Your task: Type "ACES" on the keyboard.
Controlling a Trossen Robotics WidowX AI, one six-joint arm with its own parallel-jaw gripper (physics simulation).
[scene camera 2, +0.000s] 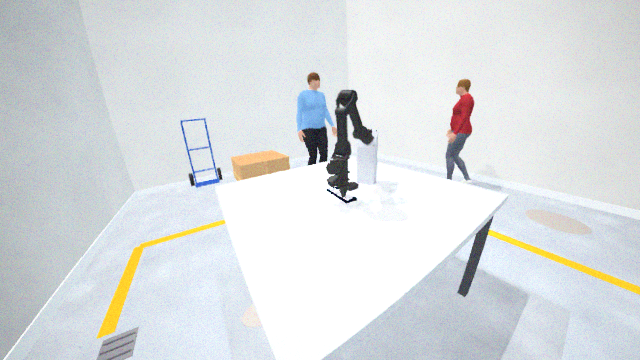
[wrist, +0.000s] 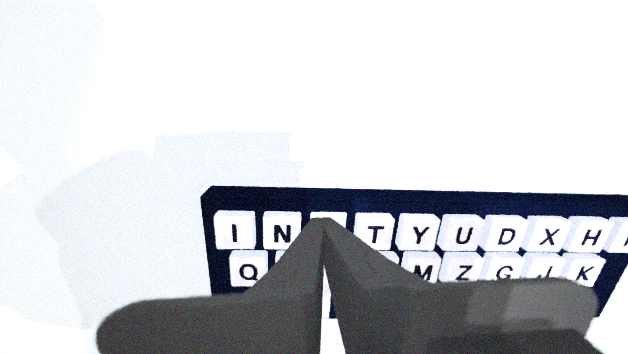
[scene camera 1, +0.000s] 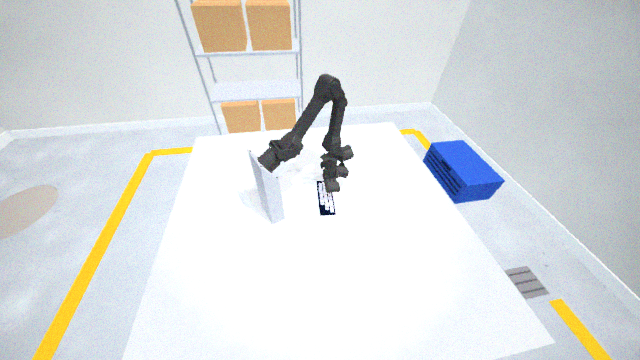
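The keyboard is a dark blue board with white letter keys, flat on the white table. In the wrist view its top row shows I, N, a covered key, then T, Y, U, D, X, H. The second row shows Q, M, Z, G, J, K. My gripper is shut and empty, pointing down. Its tips overlap the key between N and T and hide its letter. Whether they touch it, I cannot tell. The letters A, C, E and S do not show; the fingers hide part of the lower rows.
An upright white panel stands on the table beside the arm's base end. Off the table are a blue box, a shelf rack with cardboard boxes, a blue hand truck and two people.
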